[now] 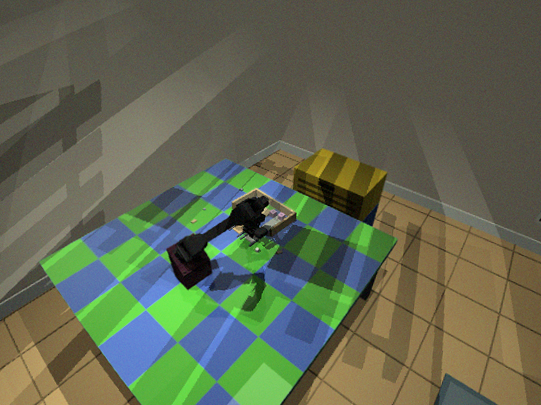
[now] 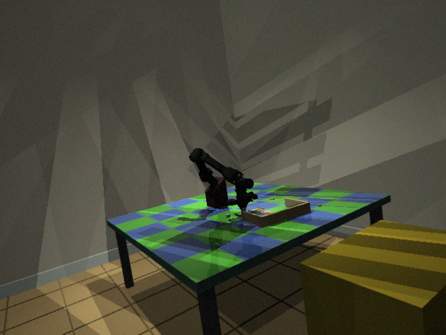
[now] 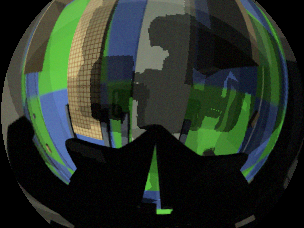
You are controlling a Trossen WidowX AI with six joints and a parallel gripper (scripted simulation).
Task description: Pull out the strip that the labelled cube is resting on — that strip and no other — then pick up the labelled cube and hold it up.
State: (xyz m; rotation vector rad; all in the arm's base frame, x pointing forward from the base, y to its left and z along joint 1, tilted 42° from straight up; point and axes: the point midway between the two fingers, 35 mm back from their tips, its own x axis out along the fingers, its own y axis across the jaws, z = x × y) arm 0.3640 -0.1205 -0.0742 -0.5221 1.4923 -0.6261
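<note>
The strip lies 100 mm ahead of my gripper tip and 10 mm to the right of it.
</note>
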